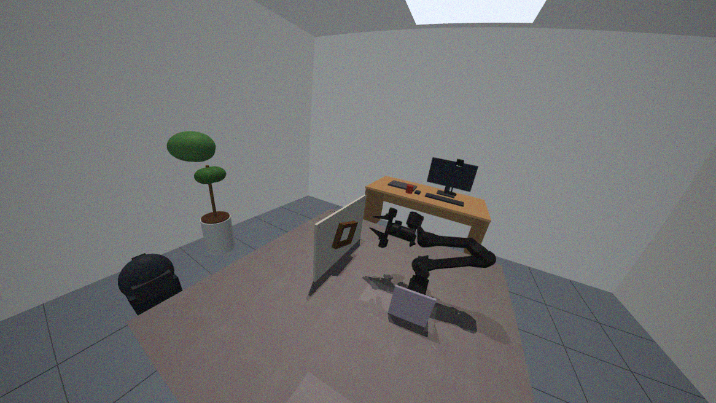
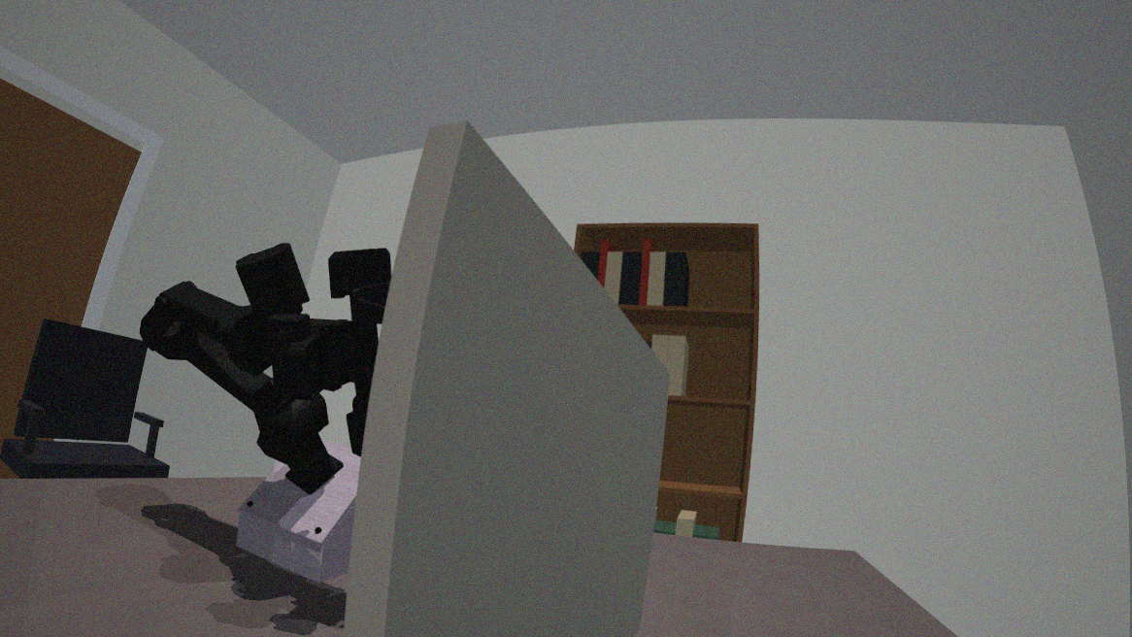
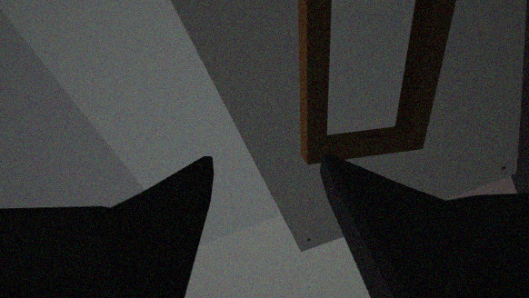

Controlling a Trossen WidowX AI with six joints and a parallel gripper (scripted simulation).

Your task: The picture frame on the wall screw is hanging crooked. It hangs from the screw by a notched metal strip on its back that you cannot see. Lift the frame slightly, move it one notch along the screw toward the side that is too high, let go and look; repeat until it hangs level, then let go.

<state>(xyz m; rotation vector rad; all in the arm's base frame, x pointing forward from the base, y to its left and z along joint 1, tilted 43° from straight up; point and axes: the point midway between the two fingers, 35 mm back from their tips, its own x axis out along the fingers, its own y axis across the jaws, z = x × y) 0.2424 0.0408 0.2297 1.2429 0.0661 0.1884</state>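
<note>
The brown wooden picture frame is 13 cm ahead of my gripper tip, 11 cm below it and 3 cm to the left of it. The rest, counted from my gripper tip: wall panel 14 cm ahead, 12 cm below, 1 cm to the left.
</note>
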